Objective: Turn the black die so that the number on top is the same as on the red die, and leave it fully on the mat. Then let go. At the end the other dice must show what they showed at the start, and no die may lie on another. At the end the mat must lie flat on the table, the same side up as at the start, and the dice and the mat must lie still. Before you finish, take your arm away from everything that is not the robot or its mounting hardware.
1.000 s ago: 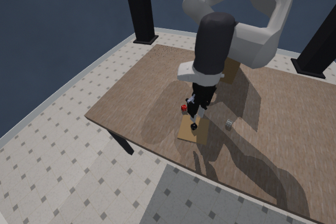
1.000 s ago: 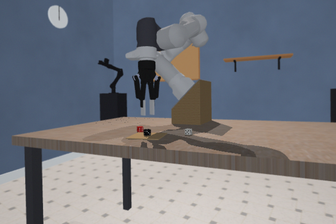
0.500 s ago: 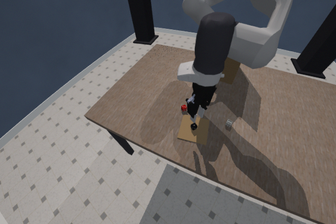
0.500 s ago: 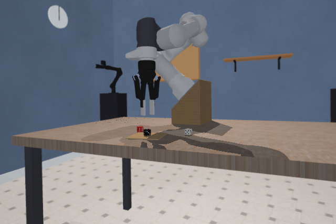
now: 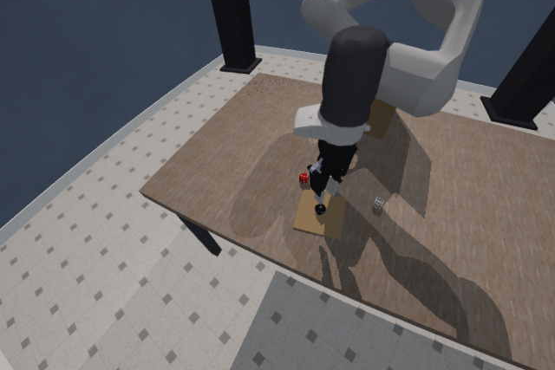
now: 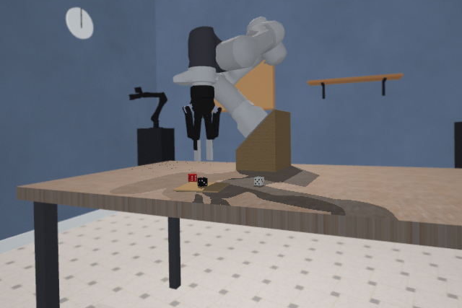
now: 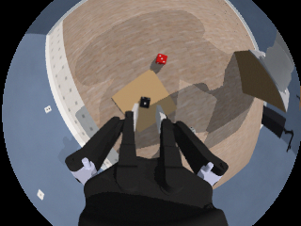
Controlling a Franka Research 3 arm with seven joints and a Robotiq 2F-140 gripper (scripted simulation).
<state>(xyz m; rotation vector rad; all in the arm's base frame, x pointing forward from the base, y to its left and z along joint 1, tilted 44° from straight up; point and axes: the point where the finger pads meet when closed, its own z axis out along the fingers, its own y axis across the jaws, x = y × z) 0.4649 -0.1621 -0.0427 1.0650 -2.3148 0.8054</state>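
Now: hand 10 cm above the black die. Round my hand: white die 16 cm to the left, 10 cm below, 7 cm behind; red die 10 cm below, 9 cm behind, 8 cm to the right; tan mat 11 cm below, 1 cm ahead.
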